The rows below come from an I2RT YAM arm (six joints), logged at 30 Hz.
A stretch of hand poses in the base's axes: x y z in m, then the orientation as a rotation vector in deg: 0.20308 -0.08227 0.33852 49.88 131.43 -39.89; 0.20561 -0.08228 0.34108 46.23 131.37 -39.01; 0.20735 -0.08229 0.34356 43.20 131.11 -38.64; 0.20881 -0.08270 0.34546 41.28 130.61 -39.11; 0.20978 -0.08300 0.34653 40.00 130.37 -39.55; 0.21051 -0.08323 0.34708 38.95 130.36 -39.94; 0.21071 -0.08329 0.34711 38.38 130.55 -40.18; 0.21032 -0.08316 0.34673 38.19 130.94 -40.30; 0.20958 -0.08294 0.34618 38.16 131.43 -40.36; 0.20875 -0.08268 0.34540 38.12 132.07 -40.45; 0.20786 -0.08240 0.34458 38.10 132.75 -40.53; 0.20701 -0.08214 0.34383 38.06 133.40 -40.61; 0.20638 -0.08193 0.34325 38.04 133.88 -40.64; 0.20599 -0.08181 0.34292 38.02 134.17 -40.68; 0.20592 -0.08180 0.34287 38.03 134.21 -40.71; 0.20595 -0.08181 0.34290 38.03 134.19 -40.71; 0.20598 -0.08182 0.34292 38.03 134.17 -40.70; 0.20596 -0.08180 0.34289 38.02 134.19 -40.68; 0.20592 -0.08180 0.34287 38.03 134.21 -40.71; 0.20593 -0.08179 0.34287 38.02 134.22 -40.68; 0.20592 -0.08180 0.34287 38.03 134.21 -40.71; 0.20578 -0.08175 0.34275 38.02 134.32 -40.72; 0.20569 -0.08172 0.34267 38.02 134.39 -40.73; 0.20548 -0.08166 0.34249 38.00 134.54 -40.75
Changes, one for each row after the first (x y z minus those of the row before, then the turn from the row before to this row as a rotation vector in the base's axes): 0.00253 -0.00001 0.00256 -0.64 -0.56 2.87; 0.00174 -0.00001 0.00248 -0.82 -0.45 2.28; 0.00146 -0.00041 0.00190 -1.07 -0.27 1.23; 0.00097 -0.00030 0.00107 -0.75 -0.03 0.79; 0.00073 -0.00023 0.00055 -0.56 0.16 0.64; 0.00020 -0.00006 0.00003 -0.24 0.27 0.34; -0.00039 0.00013 -0.00038 0.02 0.40 0.10; -0.00074 0.00022 -0.00055 0.15 0.46 0.00; -0.00083 0.00026 -0.00078 0.18 0.60 0.00; -0.00089 0.00028 -0.00082 0.21 0.63 -0.01; -0.00085 0.00026 -0.00075 0.19 0.61 0.00; -0.00063 0.00021 -0.00058 0.16 0.44 0.00; -0.00039 0.00012 -0.00033 0.08 0.27 0.00; -0.00007 0.00001 -0.00005 0.00 0.05 -0.02; 0.00003 -0.00001 0.00003 -0.01 -0.02 0.00; 0.00003 -0.00001 0.00002 0.00 -0.02 0.00; -0.00002 0.00002 -0.00003 0.02 0.01 0.01; -0.00004 0.00000 -0.00002 -0.01 0.03 -0.02; 0.00001 0.00001 0.00000 0.02 0.00 0.02; -0.00001 -0.00001 0.00000 -0.02 0.00 -0.02; -0.00014 0.00005 -0.00012 0.03 0.10 0.00; -0.00009 0.00003 -0.00008 0.02 0.07 0.00; -0.00021 0.00006 -0.00018 0.04 0.14 0.01
